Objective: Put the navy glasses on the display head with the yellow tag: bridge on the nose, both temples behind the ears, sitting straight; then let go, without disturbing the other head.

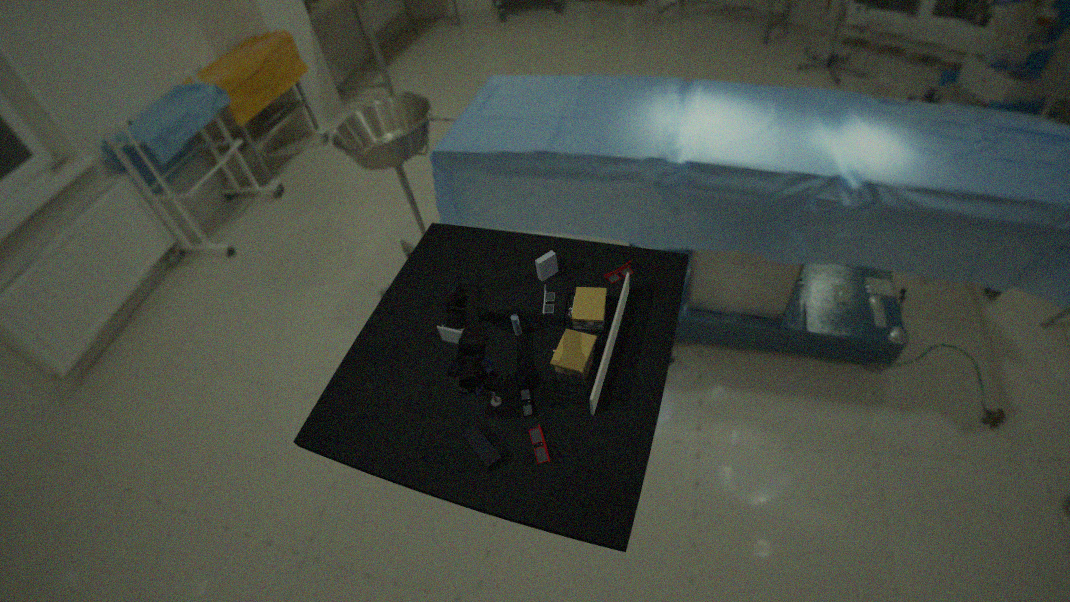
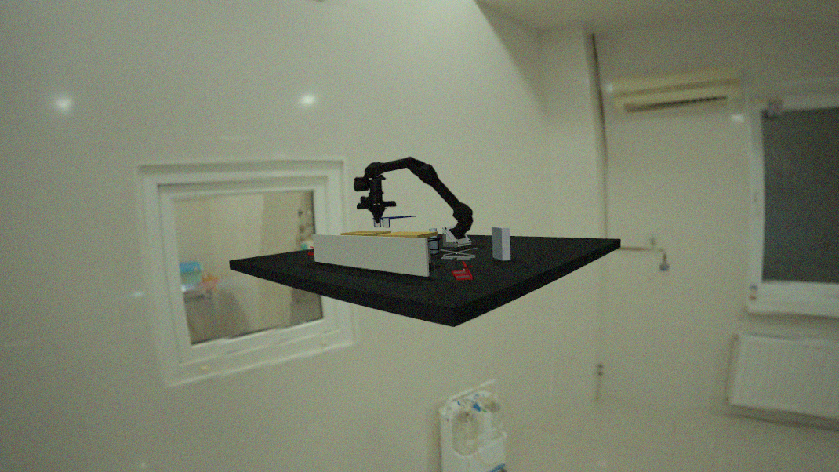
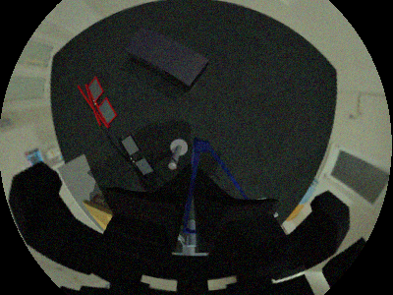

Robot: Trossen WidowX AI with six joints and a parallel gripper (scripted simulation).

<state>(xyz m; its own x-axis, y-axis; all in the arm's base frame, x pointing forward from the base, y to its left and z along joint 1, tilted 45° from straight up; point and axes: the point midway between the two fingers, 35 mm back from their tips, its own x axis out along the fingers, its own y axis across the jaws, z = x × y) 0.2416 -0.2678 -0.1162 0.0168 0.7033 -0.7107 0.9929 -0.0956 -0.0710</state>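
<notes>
Now: the small stand 100 mm below my gripper tip, 30 mm ahead of it and 20 mm to the left of it. From my gripper tip the other things lie so: long white panel 380 mm ahead, 350 mm to the left, 70 mm below; white block 670 mm to the left, 60 mm below, 20 mm ahead; dark case 170 mm to the right, 100 mm below, 60 mm ahead.
</notes>
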